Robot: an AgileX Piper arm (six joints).
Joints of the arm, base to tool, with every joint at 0 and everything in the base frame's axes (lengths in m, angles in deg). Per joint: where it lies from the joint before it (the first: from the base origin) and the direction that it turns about. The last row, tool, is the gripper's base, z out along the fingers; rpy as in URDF.
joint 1: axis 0 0 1 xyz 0 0 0.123
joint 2: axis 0 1 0 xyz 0 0 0
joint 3: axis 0 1 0 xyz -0.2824 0 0.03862
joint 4: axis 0.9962 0 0.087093 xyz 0.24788 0 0.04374
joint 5: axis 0 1 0 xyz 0 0 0
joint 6: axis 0.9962 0 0.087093 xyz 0.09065 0 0.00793
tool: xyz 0 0 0 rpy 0 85 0
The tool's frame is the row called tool.
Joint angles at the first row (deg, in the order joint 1, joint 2, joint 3, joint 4, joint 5, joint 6):
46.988, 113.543, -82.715, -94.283, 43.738, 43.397
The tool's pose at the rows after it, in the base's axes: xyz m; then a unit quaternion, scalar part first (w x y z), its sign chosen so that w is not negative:
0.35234 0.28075 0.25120 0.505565 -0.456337 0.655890 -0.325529
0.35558 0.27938 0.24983 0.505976 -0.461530 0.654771 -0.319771
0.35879 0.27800 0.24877 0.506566 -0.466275 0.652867 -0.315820
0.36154 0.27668 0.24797 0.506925 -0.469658 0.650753 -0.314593
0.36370 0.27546 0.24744 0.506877 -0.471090 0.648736 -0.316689
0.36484 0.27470 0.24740 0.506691 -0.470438 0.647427 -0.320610
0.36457 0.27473 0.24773 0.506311 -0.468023 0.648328 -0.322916
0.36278 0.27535 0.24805 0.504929 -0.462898 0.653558 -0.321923
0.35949 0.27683 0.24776 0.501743 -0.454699 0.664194 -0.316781
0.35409 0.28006 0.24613 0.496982 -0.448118 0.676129 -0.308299
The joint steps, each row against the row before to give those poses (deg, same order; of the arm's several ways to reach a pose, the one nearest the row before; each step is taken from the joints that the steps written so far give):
-0.651, 0.099, -0.015, -0.112, -1.442, 0.044
-0.646, 0.154, -0.064, -0.314, -1.461, 0.013
-0.613, 0.172, -0.109, -0.444, -1.258, -0.001
-0.499, 0.175, -0.109, -0.497, -0.817, 0.001
-0.346, 0.179, -0.108, -0.505, -0.242, 0.001
-0.133, 0.129, -0.101, -0.347, 0.263, -0.006
0.102, 0.022, -0.067, 0.137, 0.476, -0.027
0.326, -0.100, -0.005, 0.941, 0.645, -0.032
0.574, -0.132, 0.001, 1.923, 0.822, -0.027
0.914, -0.135, 0.171, 2.328, 0.786, -0.012

